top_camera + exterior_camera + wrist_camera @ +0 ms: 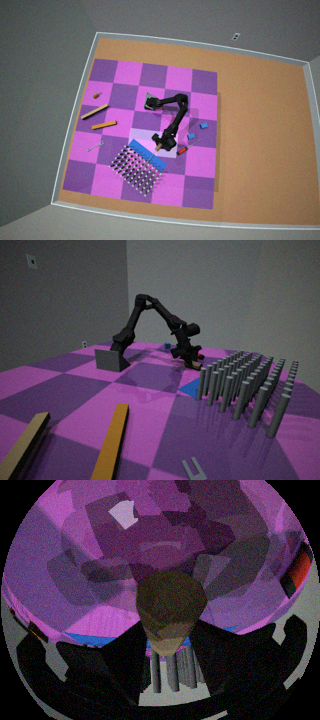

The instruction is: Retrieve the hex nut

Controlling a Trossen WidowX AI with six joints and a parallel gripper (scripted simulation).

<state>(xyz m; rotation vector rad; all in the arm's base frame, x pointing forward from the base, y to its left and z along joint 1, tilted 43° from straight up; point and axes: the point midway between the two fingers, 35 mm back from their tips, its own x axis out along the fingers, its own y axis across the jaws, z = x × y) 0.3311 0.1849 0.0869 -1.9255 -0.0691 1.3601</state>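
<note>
Now: the hook tool 9 cm ahead of my gripper tip and 4 cm to the right of it. Also, from my gripper tip: small wrench 15 cm ahead, 55 cm to the right, 1 cm below; orange bar 5 cm behind, 53 cm to the right, 1 cm above; blue taped strip 9 cm ahead, 8 cm to the right, 1 cm below.
</note>
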